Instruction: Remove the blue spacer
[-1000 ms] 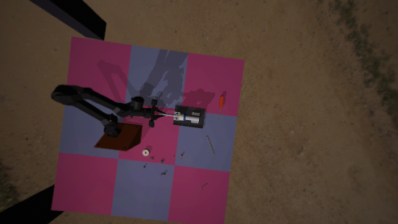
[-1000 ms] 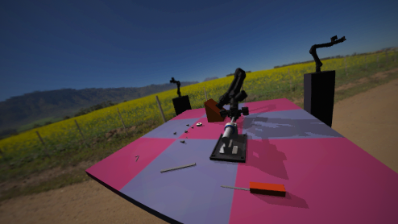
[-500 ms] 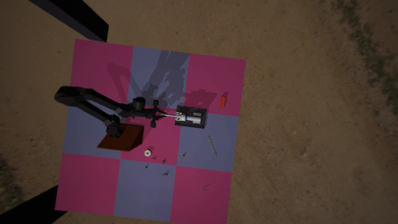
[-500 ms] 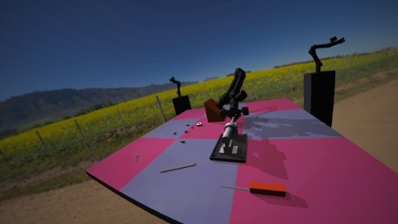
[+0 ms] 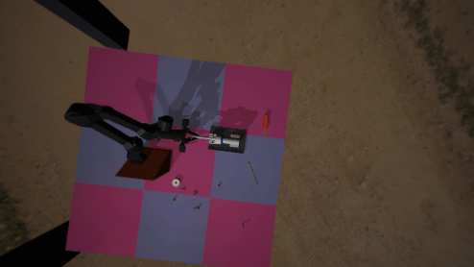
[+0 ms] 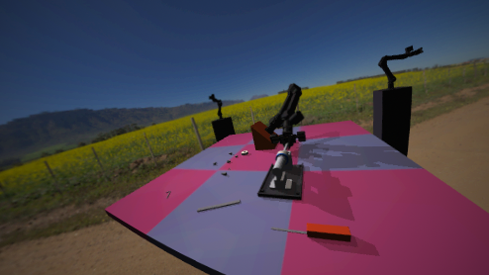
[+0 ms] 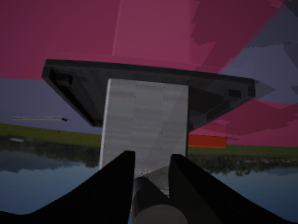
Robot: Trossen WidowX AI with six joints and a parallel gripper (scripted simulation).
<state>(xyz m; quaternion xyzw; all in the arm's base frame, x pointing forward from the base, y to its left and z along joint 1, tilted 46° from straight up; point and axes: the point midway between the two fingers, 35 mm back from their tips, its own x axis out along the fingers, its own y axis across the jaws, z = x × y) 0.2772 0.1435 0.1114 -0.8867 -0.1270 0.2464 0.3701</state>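
Now: gripper tip 14 cm short of the blue spacer, 2 cm below it and 1 cm to the right of it. From my gripper tip the other things lie so: white ring 31 cm to the right, 11 cm behind, 6 cm below; then screwdriver 39 cm ahead, 11 cm to the left, 6 cm below.
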